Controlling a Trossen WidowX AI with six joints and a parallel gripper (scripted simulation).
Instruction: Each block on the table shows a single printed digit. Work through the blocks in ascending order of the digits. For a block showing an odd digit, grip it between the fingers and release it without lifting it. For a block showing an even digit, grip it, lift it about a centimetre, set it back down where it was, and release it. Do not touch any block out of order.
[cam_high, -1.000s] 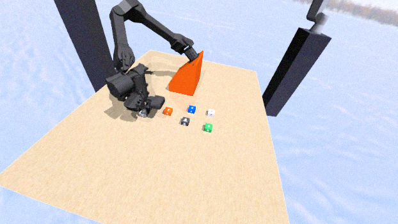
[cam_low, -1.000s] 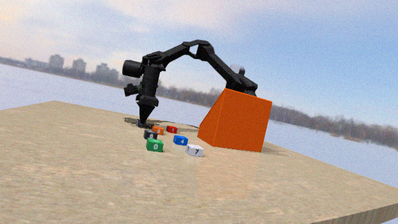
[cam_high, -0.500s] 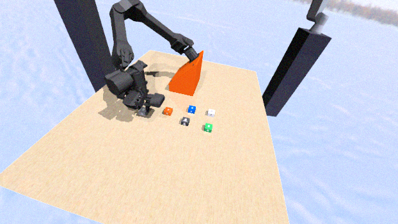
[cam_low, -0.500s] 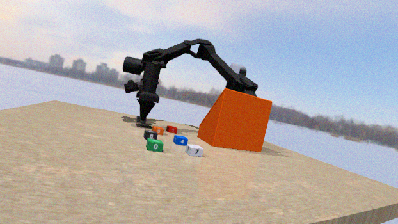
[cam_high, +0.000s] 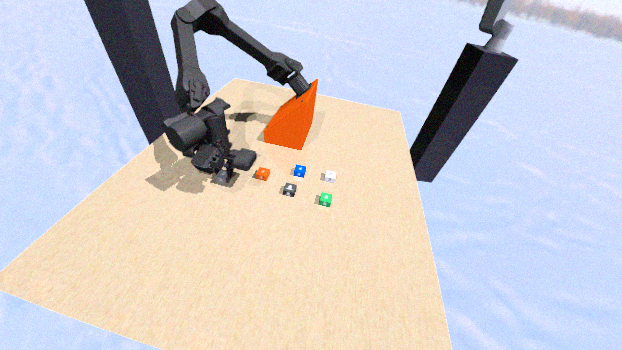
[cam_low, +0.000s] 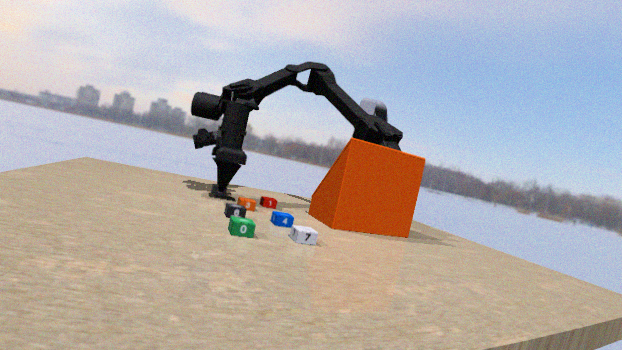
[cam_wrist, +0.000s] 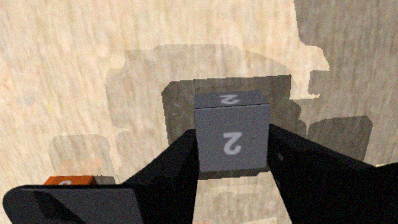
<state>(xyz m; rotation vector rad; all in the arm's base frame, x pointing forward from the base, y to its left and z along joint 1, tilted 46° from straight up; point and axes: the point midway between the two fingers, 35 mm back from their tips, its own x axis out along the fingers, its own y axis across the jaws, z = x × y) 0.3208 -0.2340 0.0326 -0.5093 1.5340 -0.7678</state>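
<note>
Now: gripper tip right at the grey block. Round my gripper tip: black block: 190 mm to the left, 10 mm ahead; red block: 110 mm behind, 40 mm to the left; orange block: 110 mm to the left, 40 mm behind.
</note>
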